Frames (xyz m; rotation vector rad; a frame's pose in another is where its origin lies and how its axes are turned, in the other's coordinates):
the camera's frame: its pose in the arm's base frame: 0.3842 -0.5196 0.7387 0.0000 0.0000 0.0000
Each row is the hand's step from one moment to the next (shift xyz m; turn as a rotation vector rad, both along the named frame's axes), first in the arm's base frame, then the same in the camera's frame.
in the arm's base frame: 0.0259 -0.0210 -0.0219 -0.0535 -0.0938 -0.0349
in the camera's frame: 0.0259 -0.0210 -0.0219 -0.0535 -0.0938 -0.0349
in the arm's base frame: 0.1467 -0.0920 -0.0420 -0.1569 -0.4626 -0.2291
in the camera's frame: 0.1467 -0.0920 -0.0420 -0.1569 -0.4626 -0.2291
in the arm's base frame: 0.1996 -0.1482 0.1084 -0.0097 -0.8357 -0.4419
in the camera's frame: 0.1996 -0.1482 0.1084 -0.0097 -0.8357 -0.4419
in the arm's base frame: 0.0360 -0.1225 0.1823 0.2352 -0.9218 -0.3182
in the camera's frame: 0.0360 -0.1225 0.1823 0.2352 -0.9218 -0.3182
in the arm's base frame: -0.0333 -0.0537 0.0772 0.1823 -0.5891 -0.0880
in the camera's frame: -0.0333 -0.0537 0.0772 0.1823 -0.5891 -0.0880
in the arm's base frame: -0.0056 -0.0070 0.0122 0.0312 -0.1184 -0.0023
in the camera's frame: -0.0056 -0.0070 0.0122 0.0312 -0.1184 -0.0023
